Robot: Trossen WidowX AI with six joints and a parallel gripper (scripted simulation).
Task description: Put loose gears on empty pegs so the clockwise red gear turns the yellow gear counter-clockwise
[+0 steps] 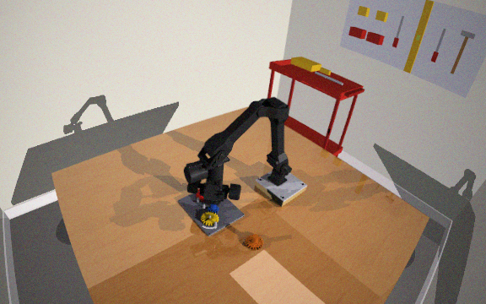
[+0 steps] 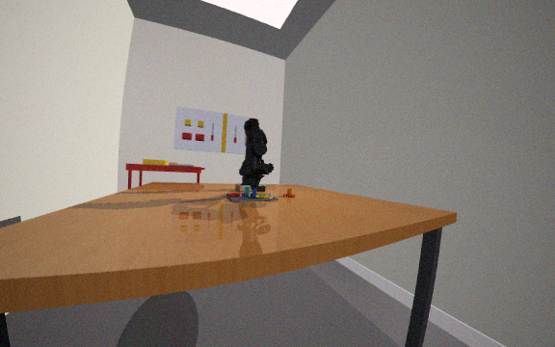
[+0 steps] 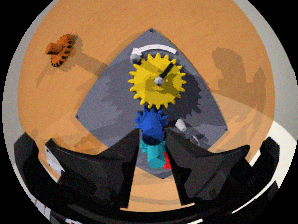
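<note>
Now: the teal gear 30 mm to the right of my gripper tip, 20 mm behind it and 10 mm below it. The rest, counted from my gripper tip: orange gear 210 mm to the left, 20 mm below, 20 mm behind; yellow gear 40 mm ahead, 30 mm to the left, 20 mm below; red gear 80 mm to the right, 20 mm below, 10 mm behind.
</note>
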